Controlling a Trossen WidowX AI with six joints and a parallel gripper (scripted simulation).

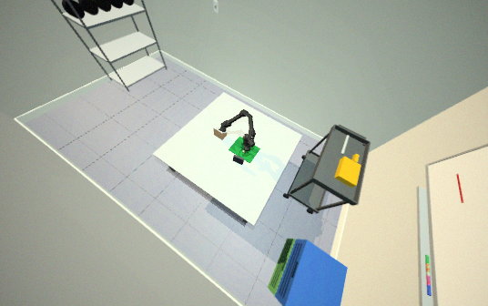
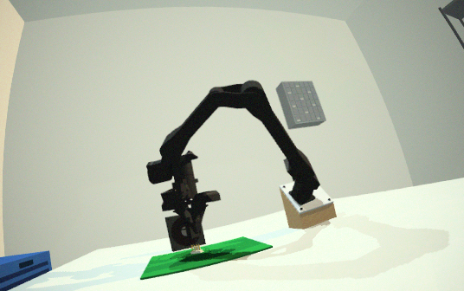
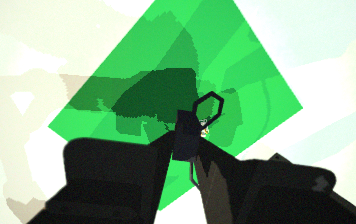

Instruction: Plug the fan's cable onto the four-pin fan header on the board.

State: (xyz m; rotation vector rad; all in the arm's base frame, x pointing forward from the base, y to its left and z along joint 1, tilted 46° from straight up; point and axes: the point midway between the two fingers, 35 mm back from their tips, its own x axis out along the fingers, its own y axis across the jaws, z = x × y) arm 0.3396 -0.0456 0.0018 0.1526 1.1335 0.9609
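Right now my gripper tip is 70 mm above the four-pin fan header and 30 mm to the left of it. Round my gripper tip: black square fan 170 mm to the right, 10 mm below, 10 mm ahead; green board 80 mm below, 10 mm to the left, 10 mm behind; dark fan plug 10 mm ahead, 10 mm above.
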